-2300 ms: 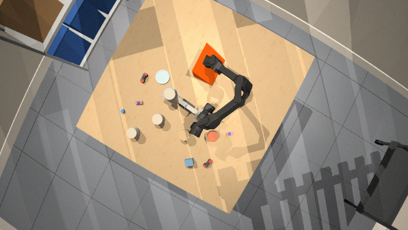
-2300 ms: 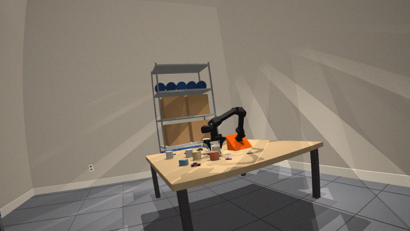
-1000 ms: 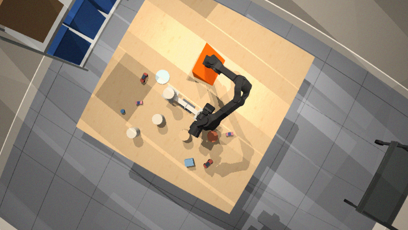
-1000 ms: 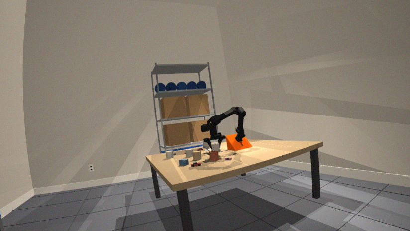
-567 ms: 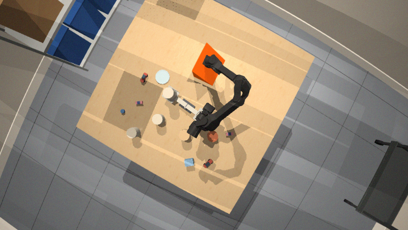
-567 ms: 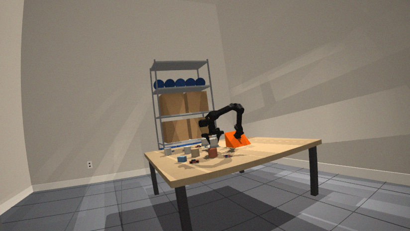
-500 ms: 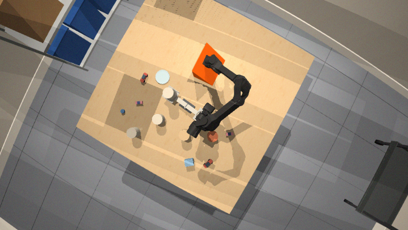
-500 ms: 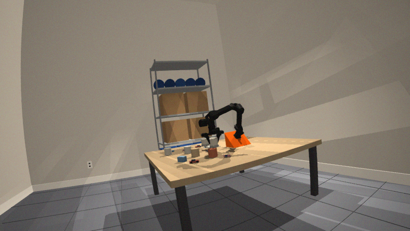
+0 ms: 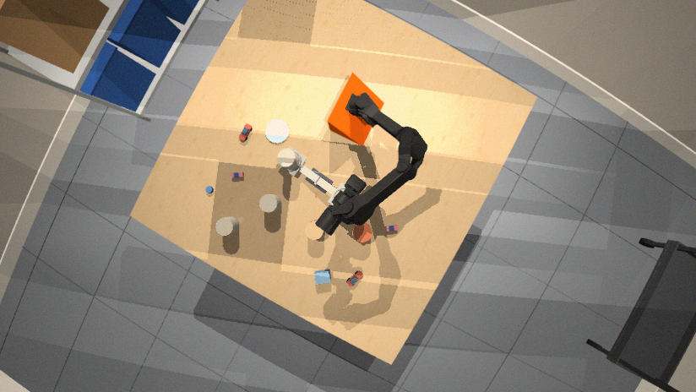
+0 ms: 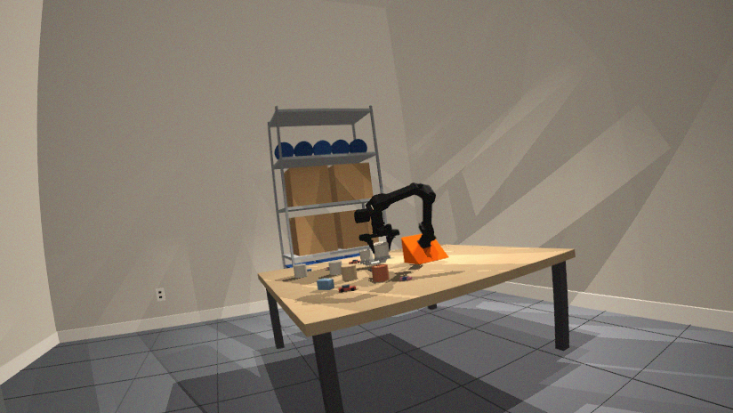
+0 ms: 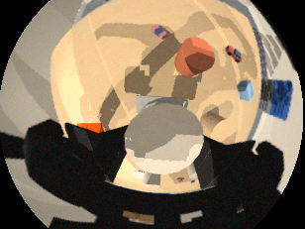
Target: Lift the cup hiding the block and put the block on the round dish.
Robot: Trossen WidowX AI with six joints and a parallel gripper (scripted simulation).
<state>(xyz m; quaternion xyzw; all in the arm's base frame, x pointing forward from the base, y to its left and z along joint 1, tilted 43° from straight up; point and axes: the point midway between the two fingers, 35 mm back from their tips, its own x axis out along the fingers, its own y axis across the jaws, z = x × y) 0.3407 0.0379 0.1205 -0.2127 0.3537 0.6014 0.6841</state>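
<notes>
My gripper tip is now 2 cm above the small grey block. Round my gripper tip: round pale blue dish (37 cm to the right, 14 cm behind, 10 cm below); then terracotta cup (13 cm to the left, 8 cm ahead, 6 cm below); then blue cube (32 cm ahead, 8 cm below, 5 cm to the left).
</notes>
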